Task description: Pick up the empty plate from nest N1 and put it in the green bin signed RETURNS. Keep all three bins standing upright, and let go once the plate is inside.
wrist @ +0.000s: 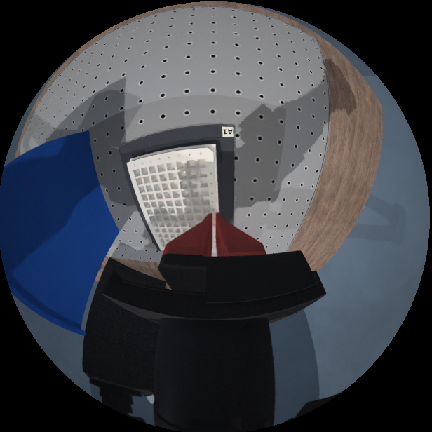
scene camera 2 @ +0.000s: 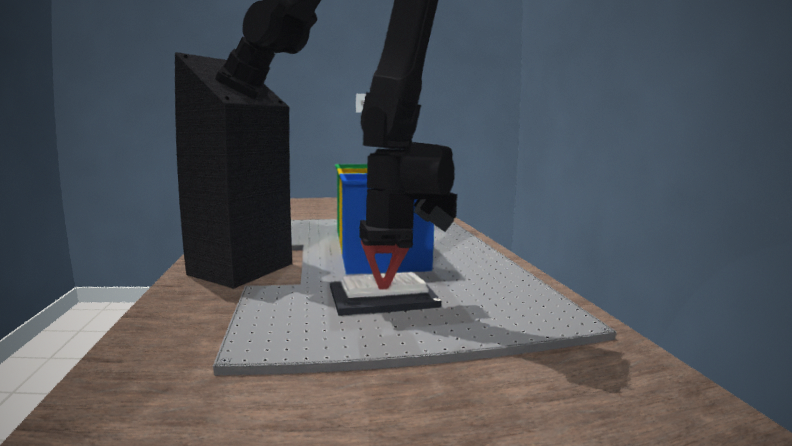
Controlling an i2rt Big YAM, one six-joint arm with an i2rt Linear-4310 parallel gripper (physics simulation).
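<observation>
The white empty plate sits level in the dark nest at the front middle of the grey board. In the wrist view the nest carries a small label that looks like "A1". My gripper points straight down. Its red fingers are together at the plate's long side that faces scene camera 2, with the thin white rim in the narrow slit between them; how deep they grip is hard to see. The green bin stands behind the other bins, its front mostly hidden; its sign does not show.
A blue bin stands upright close behind the nest. A yellow bin stands between it and the green one. The black pedestal rises at the left. The grey perforated board lies on the wooden table.
</observation>
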